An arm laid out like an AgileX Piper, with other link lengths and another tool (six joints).
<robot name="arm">
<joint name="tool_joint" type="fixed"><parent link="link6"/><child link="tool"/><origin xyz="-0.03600 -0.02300 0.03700" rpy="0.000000 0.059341 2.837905"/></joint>
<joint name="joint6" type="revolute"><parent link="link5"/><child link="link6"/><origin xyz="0.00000 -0.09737 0.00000" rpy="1.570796 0.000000 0.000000"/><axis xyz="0 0 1"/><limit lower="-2.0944" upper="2.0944"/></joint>
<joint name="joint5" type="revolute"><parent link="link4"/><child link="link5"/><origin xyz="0.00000 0.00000 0.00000" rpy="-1.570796 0.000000 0.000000"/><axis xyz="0 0 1"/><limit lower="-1.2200" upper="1.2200"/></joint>
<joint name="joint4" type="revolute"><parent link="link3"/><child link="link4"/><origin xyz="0.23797 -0.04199 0.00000" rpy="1.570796 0.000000 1.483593"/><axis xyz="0 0 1"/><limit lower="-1.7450" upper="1.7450"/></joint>
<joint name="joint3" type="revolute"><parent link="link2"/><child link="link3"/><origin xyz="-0.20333 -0.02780 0.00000"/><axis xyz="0 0 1"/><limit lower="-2.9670" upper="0.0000"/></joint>
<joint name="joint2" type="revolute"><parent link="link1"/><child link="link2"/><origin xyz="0.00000 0.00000 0.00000" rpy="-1.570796 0.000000 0.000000"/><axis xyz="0 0 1"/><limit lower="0.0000" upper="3.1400"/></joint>
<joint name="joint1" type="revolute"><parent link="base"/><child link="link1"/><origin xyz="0.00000 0.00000 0.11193"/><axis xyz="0 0 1"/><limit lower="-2.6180" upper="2.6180"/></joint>
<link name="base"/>
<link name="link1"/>
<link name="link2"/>
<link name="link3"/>
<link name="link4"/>
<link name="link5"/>
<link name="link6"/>
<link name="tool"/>
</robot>
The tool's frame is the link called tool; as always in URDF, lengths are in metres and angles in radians.
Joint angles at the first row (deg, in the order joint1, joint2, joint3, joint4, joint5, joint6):
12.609 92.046 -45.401 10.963 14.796 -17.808
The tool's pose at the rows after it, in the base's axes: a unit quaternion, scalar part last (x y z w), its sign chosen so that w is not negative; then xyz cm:
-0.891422, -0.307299, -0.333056, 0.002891, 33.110, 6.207, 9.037
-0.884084, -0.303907, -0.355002, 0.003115, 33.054, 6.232, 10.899
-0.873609, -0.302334, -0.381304, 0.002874, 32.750, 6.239, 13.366
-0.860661, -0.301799, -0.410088, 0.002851, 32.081, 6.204, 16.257
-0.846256, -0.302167, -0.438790, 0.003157, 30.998, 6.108, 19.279
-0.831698, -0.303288, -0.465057, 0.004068, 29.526, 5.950, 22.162
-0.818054, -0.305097, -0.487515, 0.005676, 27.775, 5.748, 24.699
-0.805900, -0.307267, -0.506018, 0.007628, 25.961, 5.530, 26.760
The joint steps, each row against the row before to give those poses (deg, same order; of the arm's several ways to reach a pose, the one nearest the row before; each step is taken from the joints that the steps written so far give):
-0.001 -2.011 0.010 0.474 0.247 0.044
0.001 -3.455 0.011 0.292 0.804 0.046
-0.001 -4.785 0.028 0.056 1.553 0.058
0.000 -5.886 0.032 -0.018 2.311 0.053
0.000 -6.553 0.035 -0.039 2.942 0.042
-0.001 -6.818 0.034 -0.018 3.474 0.055
0.003 -6.698 0.033 0.035 3.809 0.068
-0.003 -6.090 0.011 0.117 3.706 0.042

